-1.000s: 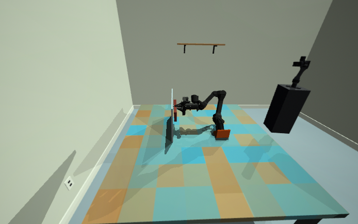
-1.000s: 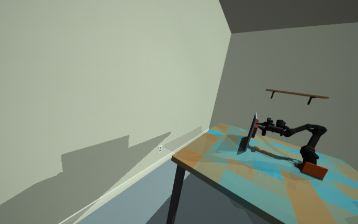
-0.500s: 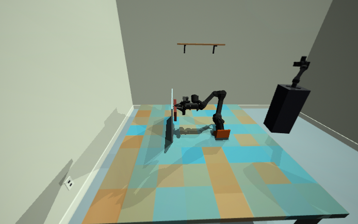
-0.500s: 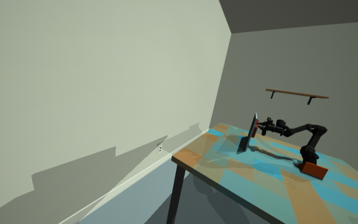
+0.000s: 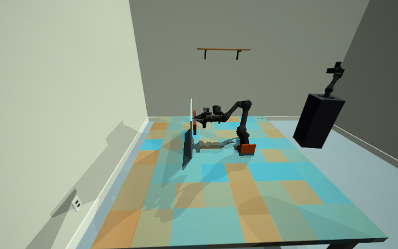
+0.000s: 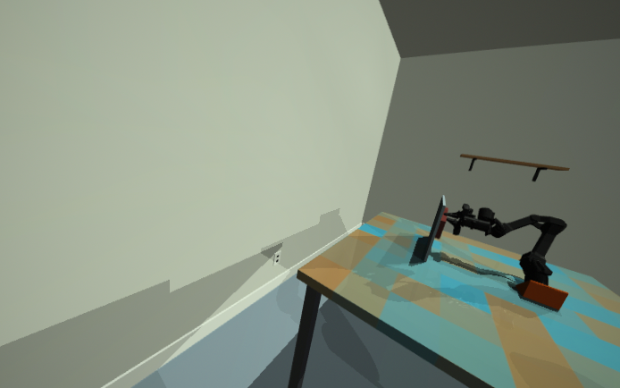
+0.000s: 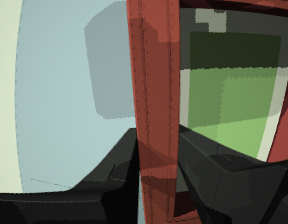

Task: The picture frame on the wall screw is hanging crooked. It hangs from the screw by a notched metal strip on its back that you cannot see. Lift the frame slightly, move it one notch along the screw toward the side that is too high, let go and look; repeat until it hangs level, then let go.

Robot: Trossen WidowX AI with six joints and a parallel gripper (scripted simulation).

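The picture frame lies 50 mm below my gripper tip, 20 mm to the right of it and 10 mm ahead of it. The rest, counted from my gripper tip: wall panel 60 mm below, 20 mm ahead.
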